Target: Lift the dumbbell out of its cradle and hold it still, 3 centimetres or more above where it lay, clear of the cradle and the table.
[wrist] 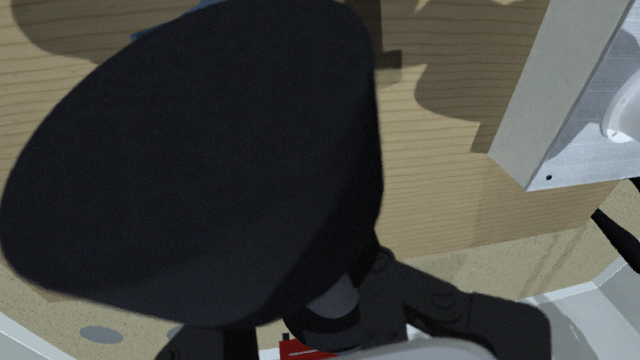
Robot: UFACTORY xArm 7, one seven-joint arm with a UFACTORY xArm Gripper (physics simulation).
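Frame: origin at the arm's base, x back, y up, z left, level; centimetres.
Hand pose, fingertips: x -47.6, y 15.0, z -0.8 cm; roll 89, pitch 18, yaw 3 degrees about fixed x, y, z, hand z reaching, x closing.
Each offset is from my fingertips to the top centre of the thing. "pt": to the spot under its first point. Level surfaces: height alone.
The dumbbell {pt dx -1.7, dy +6.1, dz -7.4 cm} [200,160] is dark and fills the left and middle of the wrist view. One broad end weight faces the camera and looks tilted. A short part of its grey handle shows low in the view, between the dark fingers. My gripper [327,300] is shut on the dumbbell by this handle. The near weight hides part of the left finger and the fingertips. A blue piece {pt dx -3.3, dy +0.4, dz -8.3 cm} [172,22] shows past the weight at the top edge; I cannot tell if it is the cradle. The gap beneath the dumbbell cannot be measured from this view.
The wooden table top {dy -25.5 cm} [430,200] lies behind the dumbbell, with dark shadows on it. A metal plate [575,155] with a pale side block is at the right, bearing a white round part [627,112]. A red object [300,348] shows at the bottom edge.
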